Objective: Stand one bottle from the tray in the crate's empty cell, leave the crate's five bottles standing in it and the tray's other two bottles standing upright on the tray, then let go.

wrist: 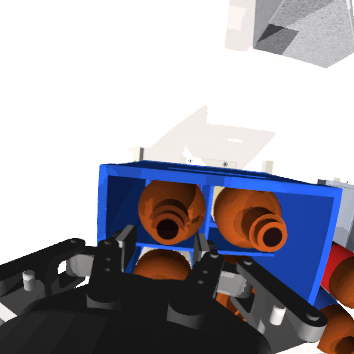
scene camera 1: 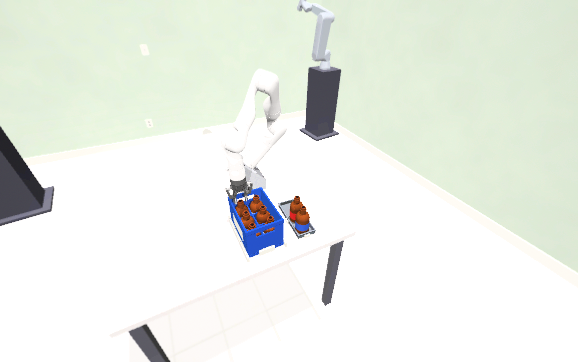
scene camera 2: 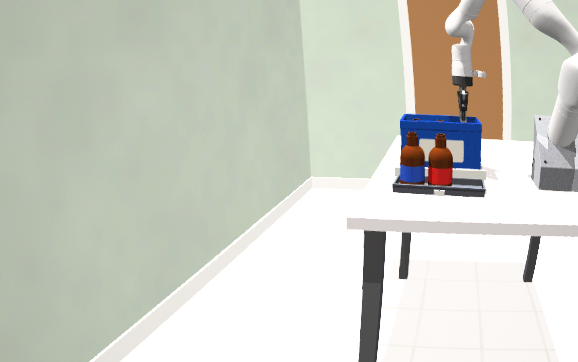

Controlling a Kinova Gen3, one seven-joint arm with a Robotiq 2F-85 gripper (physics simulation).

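Observation:
The blue crate holds six brown bottles, one in each cell. My gripper is partly open with nothing held, pointing down over the crate's end nearest the robot base. Its fingertips are near the mouth of the corner bottle, which stands upright and apart from the fingers. Another bottle stands beside it. On the tray, a red-label bottle and a blue-label bottle stand upright.
The tray lies alongside the crate on the white table. The grey robot base is beyond the crate's near end. The crate's walls and dividers surround the bottles below the fingers. A second arm on a dark pedestal stands far back.

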